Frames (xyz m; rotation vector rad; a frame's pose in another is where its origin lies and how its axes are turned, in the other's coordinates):
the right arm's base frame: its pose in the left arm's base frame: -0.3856 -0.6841 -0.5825 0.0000 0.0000 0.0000
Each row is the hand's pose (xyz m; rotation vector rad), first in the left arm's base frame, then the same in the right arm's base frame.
Working: the left arm's base frame: its pose in the right arm's base frame: 0.3856 0.6841 0.5825 0.0000 0.0000 0.0000

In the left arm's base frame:
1: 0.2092 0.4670 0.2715 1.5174 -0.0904 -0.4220
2: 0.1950 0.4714 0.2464 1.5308 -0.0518 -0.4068
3: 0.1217 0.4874 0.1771 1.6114 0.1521 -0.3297
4: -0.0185 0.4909 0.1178 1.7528 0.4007 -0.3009
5: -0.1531 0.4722 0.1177 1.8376 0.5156 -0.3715
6: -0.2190 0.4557 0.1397 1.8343 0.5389 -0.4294
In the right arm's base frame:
1: 0.5948 1.1511 0.8540 1.5174 -0.0904 -0.4220
2: 0.5806 1.1555 0.8289 1.5308 -0.0518 -0.4068
3: 0.5073 1.1715 0.7596 1.6114 0.1521 -0.3297
4: 0.3671 1.1750 0.7003 1.7528 0.4007 -0.3009
5: 0.2325 1.1563 0.7002 1.8376 0.5156 -0.3715
6: 0.1666 1.1398 0.7222 1.8343 0.5389 -0.4294

